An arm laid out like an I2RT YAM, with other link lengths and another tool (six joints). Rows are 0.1 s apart.
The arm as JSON. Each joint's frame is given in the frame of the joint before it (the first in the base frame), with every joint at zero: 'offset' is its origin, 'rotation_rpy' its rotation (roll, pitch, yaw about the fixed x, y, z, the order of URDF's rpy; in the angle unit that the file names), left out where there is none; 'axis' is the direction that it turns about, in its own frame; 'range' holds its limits. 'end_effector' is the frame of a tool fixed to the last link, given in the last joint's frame.
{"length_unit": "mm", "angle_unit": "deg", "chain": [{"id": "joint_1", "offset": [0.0, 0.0, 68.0], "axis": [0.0, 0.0, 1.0], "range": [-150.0, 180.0]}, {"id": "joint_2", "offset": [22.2, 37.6, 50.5], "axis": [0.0, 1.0, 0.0], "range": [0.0, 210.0]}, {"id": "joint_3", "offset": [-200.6, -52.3, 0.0], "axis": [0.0, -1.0, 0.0], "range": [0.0, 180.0]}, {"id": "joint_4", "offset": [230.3, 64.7, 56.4], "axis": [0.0, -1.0, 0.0], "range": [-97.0, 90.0]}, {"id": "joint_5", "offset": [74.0, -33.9, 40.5], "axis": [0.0, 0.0, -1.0], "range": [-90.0, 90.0]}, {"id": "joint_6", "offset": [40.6, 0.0, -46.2], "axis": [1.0, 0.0, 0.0], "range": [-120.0, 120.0]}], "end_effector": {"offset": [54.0, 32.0, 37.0], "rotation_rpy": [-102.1, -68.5, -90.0]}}
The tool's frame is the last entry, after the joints.
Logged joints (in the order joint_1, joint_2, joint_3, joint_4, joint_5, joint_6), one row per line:
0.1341, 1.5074, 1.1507, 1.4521, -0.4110, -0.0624
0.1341, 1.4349, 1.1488, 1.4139, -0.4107, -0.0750
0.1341, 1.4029, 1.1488, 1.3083, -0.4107, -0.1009
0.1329, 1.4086, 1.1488, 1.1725, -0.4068, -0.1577
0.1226, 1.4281, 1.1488, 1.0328, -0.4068, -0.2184
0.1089, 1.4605, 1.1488, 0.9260, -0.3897, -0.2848
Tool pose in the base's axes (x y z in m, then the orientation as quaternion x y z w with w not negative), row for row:
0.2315, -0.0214, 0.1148, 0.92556, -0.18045, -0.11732, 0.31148
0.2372, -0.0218, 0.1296, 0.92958, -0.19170, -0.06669, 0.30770
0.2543, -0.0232, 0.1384, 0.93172, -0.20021, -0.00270, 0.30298
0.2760, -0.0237, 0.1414, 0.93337, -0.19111, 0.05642, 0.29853
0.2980, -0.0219, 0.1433, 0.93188, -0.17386, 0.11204, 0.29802
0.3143, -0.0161, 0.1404, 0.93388, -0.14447, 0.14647, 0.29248
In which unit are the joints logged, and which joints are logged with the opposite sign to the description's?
The joints are logged in radians. Opposite sign: joint_1, joint_4, joint_5.
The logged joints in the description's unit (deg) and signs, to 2 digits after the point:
-7.68, 86.37, 65.93, -83.20, 23.55, -3.58
-7.68, 82.21, 65.82, -81.01, 23.53, -4.30
-7.68, 80.38, 65.82, -74.96, 23.53, -5.78
-7.61, 80.71, 65.82, -67.18, 23.31, -9.04
-7.02, 81.82, 65.82, -59.18, 23.31, -12.51
-6.24, 83.68, 65.82, -53.06, 22.33, -16.32

